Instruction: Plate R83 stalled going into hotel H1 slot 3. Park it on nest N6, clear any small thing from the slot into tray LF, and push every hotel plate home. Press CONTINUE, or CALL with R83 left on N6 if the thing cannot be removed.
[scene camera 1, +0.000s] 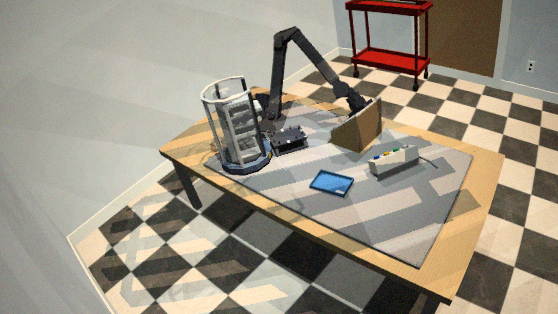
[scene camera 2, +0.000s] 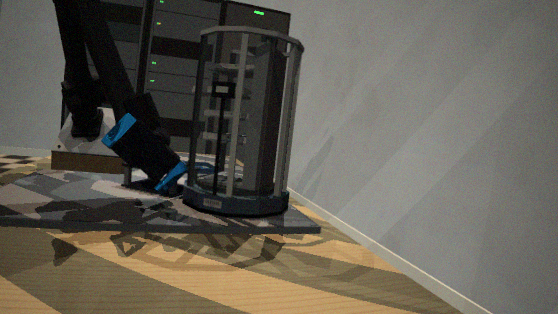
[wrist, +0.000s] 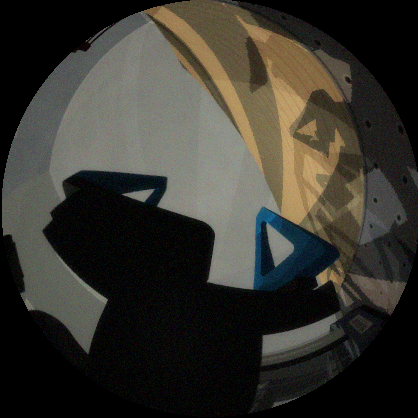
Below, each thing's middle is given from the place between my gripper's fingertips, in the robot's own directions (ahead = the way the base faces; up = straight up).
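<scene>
Glass-walled plate rack (scene camera 2: 247, 81): my hand 21 cm short of it, 23 cm to the right of it, 9 cm below it.
</scene>
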